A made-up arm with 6 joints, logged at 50 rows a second.
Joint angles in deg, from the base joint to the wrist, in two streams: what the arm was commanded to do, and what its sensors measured. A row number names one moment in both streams.
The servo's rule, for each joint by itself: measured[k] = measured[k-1] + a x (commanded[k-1-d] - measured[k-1]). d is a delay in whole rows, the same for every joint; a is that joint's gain. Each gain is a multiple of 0.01, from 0.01 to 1. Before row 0 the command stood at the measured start. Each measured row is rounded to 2 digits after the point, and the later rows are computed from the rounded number. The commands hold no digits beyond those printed.
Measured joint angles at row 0: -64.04, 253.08, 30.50, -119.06, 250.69, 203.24
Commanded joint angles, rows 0 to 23: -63.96, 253.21, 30.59, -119.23, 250.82, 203.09; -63.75, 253.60, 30.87, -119.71, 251.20, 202.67; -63.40, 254.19, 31.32, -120.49, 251.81, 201.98; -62.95, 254.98, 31.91, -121.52, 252.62, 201.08; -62.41, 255.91, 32.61, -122.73, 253.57, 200.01; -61.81, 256.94, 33.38, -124.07, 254.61, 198.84; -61.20, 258.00, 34.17, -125.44, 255.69, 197.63; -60.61, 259.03, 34.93, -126.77, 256.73, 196.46; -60.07, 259.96, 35.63, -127.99, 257.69, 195.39; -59.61, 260.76, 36.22, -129.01, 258.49, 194.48; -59.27, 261.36, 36.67, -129.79, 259.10, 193.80; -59.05, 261.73, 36.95, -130.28, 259.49, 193.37; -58.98, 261.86, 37.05, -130.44, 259.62, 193.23; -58.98, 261.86, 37.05, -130.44, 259.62, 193.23; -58.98, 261.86, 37.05, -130.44, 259.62, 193.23; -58.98, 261.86, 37.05, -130.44, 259.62, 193.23; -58.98, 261.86, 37.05, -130.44, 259.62, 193.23; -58.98, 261.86, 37.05, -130.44, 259.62, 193.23; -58.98, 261.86, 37.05, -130.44, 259.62, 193.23; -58.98, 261.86, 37.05, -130.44, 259.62, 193.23; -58.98, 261.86, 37.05, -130.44, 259.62, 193.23; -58.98, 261.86, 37.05, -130.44, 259.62, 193.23; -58.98, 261.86, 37.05, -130.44, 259.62, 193.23; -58.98, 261.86, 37.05, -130.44, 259.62, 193.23
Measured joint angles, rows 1 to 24: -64.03, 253.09, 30.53, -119.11, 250.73, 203.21; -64.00, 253.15, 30.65, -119.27, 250.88, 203.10; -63.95, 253.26, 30.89, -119.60, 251.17, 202.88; -63.86, 253.45, 31.26, -120.12, 251.62, 202.52; -63.73, 253.72, 31.75, -120.82, 252.22, 202.02; -63.56, 254.07, 32.34, -121.70, 252.96, 201.38; -63.35, 254.50, 33.00, -122.71, 253.81, 200.63; -63.10, 255.00, 33.69, -123.81, 254.72, 199.80; -62.83, 255.55, 34.39, -124.94, 255.64, 198.92; -62.54, 256.12, 35.05, -126.04, 256.52, 198.03; -62.25, 256.70, 35.63, -127.05, 257.32, 197.18; -61.96, 257.25, 36.11, -127.92, 257.99, 196.42; -61.69, 257.76, 36.45, -128.60, 258.50, 195.78; -61.45, 258.21, 36.67, -129.10, 258.85, 195.27; -61.23, 258.61, 36.81, -129.46, 259.09, 194.86; -61.03, 258.97, 36.90, -129.72, 259.25, 194.53; -60.85, 259.29, 36.95, -129.91, 259.36, 194.27; -60.68, 259.57, 36.99, -130.05, 259.44, 194.06; -60.53, 259.82, 37.01, -130.16, 259.50, 193.89; -60.39, 260.04, 37.02, -130.24, 259.54, 193.76; -60.26, 260.24, 37.03, -130.29, 259.56, 193.65; -60.14, 260.42, 37.04, -130.33, 259.58, 193.57; -60.04, 260.58, 37.04, -130.36, 259.59, 193.50; -59.94, 260.72, 37.04, -130.38, 259.60, 193.45
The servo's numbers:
d 0
a 0.09 0.11 0.36 0.27 0.31 0.20

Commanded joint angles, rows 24 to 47: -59.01, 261.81, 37.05, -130.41, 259.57, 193.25; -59.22, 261.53, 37.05, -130.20, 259.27, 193.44; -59.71, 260.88, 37.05, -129.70, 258.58, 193.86; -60.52, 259.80, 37.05, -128.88, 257.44, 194.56; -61.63, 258.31, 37.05, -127.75, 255.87, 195.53; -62.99, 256.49, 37.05, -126.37, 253.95, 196.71; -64.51, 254.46, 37.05, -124.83, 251.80, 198.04; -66.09, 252.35, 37.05, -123.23, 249.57, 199.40; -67.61, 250.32, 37.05, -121.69, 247.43, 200.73; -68.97, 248.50, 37.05, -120.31, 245.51, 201.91; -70.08, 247.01, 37.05, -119.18, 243.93, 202.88; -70.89, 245.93, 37.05, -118.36, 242.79, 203.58; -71.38, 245.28, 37.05, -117.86, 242.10, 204.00; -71.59, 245.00, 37.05, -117.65, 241.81, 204.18; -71.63, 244.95, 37.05, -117.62, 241.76, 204.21; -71.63, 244.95, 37.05, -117.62, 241.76, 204.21; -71.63, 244.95, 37.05, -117.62, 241.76, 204.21; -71.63, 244.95, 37.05, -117.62, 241.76, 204.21; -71.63, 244.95, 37.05, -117.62, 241.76, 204.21; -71.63, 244.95, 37.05, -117.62, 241.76, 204.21; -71.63, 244.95, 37.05, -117.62, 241.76, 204.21; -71.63, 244.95, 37.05, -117.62, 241.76, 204.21; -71.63, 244.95, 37.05, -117.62, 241.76, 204.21; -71.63, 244.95, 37.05, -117.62, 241.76, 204.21
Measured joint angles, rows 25 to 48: -59.86, 260.84, 37.04, -130.39, 259.59, 193.41; -59.80, 260.92, 37.04, -130.34, 259.49, 193.42; -59.79, 260.92, 37.04, -130.17, 259.21, 193.51; -59.86, 260.80, 37.04, -129.82, 258.66, 193.72; -60.02, 260.53, 37.04, -129.26, 257.80, 194.08; -60.29, 260.09, 37.04, -128.48, 256.61, 194.61; -60.67, 259.47, 37.04, -127.49, 255.12, 195.30; -61.16, 258.69, 37.04, -126.34, 253.40, 196.12; -61.74, 257.77, 37.04, -125.08, 251.55, 197.04; -62.39, 256.75, 37.04, -123.79, 249.68, 198.01; -63.08, 255.68, 37.04, -122.55, 247.90, 198.98; -63.78, 254.61, 37.04, -121.42, 246.32, 199.90; -64.46, 253.58, 37.04, -120.46, 245.01, 200.72; -65.10, 252.64, 37.04, -119.70, 244.02, 201.41; -65.69, 251.79, 37.04, -119.14, 243.32, 201.97; -66.22, 251.04, 37.04, -118.73, 242.84, 202.42; -66.71, 250.37, 37.04, -118.43, 242.51, 202.78; -67.15, 249.77, 37.04, -118.21, 242.28, 203.07; -67.55, 249.24, 37.04, -118.05, 242.12, 203.30; -67.92, 248.77, 37.04, -117.93, 242.01, 203.48; -68.25, 248.35, 37.04, -117.85, 241.93, 203.63; -68.55, 247.98, 37.04, -117.79, 241.88, 203.75; -68.83, 247.65, 37.04, -117.74, 241.84, 203.84; -69.08, 247.35, 37.04, -117.71, 241.82, 203.91
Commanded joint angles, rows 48 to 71: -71.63, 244.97, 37.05, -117.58, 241.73, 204.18; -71.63, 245.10, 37.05, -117.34, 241.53, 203.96; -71.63, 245.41, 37.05, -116.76, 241.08, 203.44; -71.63, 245.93, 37.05, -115.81, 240.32, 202.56; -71.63, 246.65, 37.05, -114.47, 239.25, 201.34; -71.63, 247.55, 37.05, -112.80, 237.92, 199.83; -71.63, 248.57, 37.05, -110.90, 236.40, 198.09; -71.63, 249.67, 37.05, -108.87, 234.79, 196.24; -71.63, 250.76, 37.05, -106.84, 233.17, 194.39; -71.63, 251.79, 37.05, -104.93, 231.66, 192.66; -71.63, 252.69, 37.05, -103.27, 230.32, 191.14; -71.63, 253.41, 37.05, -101.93, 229.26, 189.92; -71.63, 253.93, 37.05, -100.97, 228.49, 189.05; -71.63, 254.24, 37.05, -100.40, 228.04, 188.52; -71.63, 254.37, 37.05, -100.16, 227.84, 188.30; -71.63, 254.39, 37.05, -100.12, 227.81, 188.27; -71.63, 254.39, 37.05, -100.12, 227.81, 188.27; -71.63, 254.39, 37.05, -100.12, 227.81, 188.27; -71.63, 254.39, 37.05, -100.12, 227.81, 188.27; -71.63, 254.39, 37.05, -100.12, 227.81, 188.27; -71.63, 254.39, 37.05, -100.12, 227.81, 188.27; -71.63, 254.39, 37.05, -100.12, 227.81, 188.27; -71.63, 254.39, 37.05, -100.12, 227.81, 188.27; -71.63, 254.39, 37.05, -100.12, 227.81, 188.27
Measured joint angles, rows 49 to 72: -69.31, 247.09, 37.04, -117.67, 241.79, 203.96; -69.52, 246.87, 37.04, -117.58, 241.71, 203.96; -69.71, 246.71, 37.04, -117.36, 241.51, 203.86; -69.88, 246.62, 37.04, -116.94, 241.14, 203.60; -70.04, 246.62, 37.04, -116.27, 240.55, 203.15; -70.18, 246.72, 37.04, -115.33, 239.73, 202.49; -70.31, 246.92, 37.04, -114.13, 238.70, 201.61; -70.43, 247.22, 37.04, -112.71, 237.49, 200.54; -70.54, 247.61, 37.04, -111.13, 236.15, 199.31; -70.64, 248.07, 37.04, -109.46, 234.76, 197.98; -70.73, 248.58, 37.04, -107.79, 233.38, 196.61; -70.81, 249.11, 37.04, -106.21, 232.10, 195.27; -70.88, 249.64, 37.04, -104.80, 230.98, 194.03; -70.95, 250.15, 37.04, -103.61, 230.07, 192.93; -71.01, 250.61, 37.04, -102.68, 229.38, 192.00; -71.07, 251.03, 37.04, -101.99, 228.89, 191.25; -71.12, 251.40, 37.04, -101.49, 228.56, 190.65; -71.17, 251.73, 37.04, -101.12, 228.33, 190.17; -71.21, 252.02, 37.04, -100.85, 228.17, 189.79; -71.25, 252.28, 37.04, -100.65, 228.06, 189.49; -71.28, 252.51, 37.04, -100.51, 227.98, 189.25; -71.31, 252.72, 37.04, -100.40, 227.93, 189.05; -71.34, 252.90, 37.04, -100.32, 227.89, 188.89; -71.37, 253.06, 37.04, -100.27, 227.87, 188.77
